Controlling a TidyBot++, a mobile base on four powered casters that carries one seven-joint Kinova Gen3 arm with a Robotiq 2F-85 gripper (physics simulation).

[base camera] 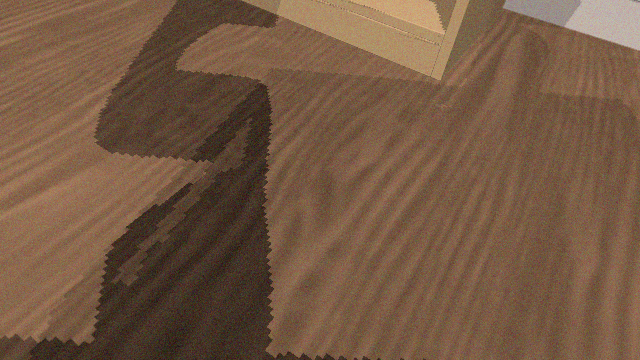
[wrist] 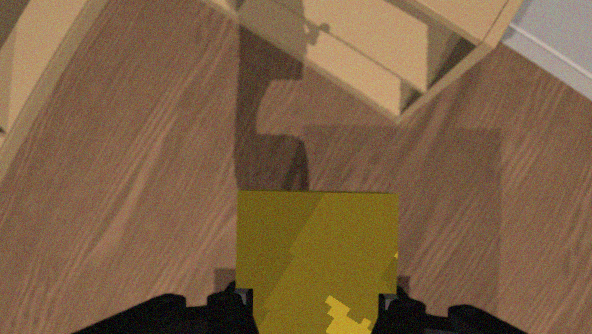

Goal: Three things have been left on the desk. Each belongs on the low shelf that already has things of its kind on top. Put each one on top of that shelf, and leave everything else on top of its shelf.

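Frame: origin at the arm's base, x ahead, y left, z up, level; millimetres.
Where they show: gripper, between the fingertips: (wrist: 315,292).
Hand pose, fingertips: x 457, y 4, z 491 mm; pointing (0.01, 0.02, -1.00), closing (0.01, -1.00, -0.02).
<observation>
Each offset is from my fingertips to the top centre of the thing. "*": to the spot under its first point. Level surfaces: height alone.
My gripper (wrist: 315,292) is shut on a yellow block @(1 mm back, 0 mm left, 33 mm up) (wrist: 310,240), holding it over the wooden floor in the wrist view. The block's broad face fills the space between the black fingers. A low light-wood shelf @(* 334 mm ahead, 71 mm right, 873 mm down) (base camera: 350,37) (wrist: 350,70) stands ahead, cut off by the top of both views; its lower boards and right end show. Its near right corner lies beyond the block, slightly right of it in the wrist view, and the block is apart from it. The things on top of the shelf do not show, nor does the desk. The gripper does not show in the base view.
A second light-wood shelf @(808 mm down) (wrist: 35,70) runs along the left edge of the wrist view, with a strip of floor between the two shelves. A pale wall (base camera: 610,22) (wrist: 555,30) is at the upper right. Dark shadows of the arm fall on the floor and first shelf.
</observation>
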